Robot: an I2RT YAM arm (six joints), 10 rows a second.
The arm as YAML. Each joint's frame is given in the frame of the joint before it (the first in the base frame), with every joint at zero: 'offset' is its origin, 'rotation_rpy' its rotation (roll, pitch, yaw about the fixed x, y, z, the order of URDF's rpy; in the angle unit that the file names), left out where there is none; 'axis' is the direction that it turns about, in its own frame. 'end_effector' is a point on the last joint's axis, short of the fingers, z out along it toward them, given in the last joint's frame.
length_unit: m
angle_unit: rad
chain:
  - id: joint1
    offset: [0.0, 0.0, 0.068]
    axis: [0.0, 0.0, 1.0]
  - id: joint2
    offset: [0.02, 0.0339, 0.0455]
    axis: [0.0, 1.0, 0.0]
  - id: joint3
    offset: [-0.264, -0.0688, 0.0]
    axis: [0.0, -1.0, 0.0]
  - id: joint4
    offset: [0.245, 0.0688, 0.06]
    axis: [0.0, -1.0, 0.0]
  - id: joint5
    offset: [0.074, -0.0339, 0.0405]
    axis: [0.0, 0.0, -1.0]
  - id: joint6
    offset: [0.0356, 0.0, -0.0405]
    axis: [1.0, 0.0, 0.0]
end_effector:
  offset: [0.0, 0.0, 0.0]
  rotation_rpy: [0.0, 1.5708, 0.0]
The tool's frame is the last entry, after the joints.
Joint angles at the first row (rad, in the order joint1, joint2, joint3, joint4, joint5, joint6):
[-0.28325 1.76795 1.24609 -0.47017 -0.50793 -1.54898]
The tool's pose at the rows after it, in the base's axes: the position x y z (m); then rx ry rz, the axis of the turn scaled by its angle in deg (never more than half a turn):
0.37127 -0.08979 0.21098 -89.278 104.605 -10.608
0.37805 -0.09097 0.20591 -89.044 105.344 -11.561
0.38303 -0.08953 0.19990 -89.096 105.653 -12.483
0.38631 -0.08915 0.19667 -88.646 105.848 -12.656
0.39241 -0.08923 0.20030 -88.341 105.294 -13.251
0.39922 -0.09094 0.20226 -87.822 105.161 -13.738
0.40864 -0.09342 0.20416 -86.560 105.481 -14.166
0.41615 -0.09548 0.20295 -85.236 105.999 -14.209
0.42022 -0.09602 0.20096 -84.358 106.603 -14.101
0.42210 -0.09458 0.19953 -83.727 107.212 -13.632
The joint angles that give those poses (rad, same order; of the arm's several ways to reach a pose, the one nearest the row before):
[-0.28248 1.80801 1.28195 -0.46559 -0.50602 -1.54173]
[-0.27906 1.83584 1.29569 -0.44424 -0.48772 -1.53259]
[-0.27066 1.85607 1.29566 -0.41484 -0.47056 -1.52496]
[-0.26722 1.86942 1.29834 -0.39767 -0.46674 -1.51426]
[-0.26340 1.88277 1.32733 -0.39769 -0.46673 -1.50816]
[-0.26302 1.90298 1.35975 -0.39804 -0.46559 -1.50052]
[-0.26266 1.93237 1.40402 -0.39732 -0.46254 -1.47994]
[-0.26263 1.95945 1.43418 -0.38970 -0.46099 -1.45780]
[-0.26111 1.97548 1.44791 -0.38358 -0.45719 -1.44101]
[-0.25654 1.98271 1.45284 -0.38242 -0.45414 -1.42501]

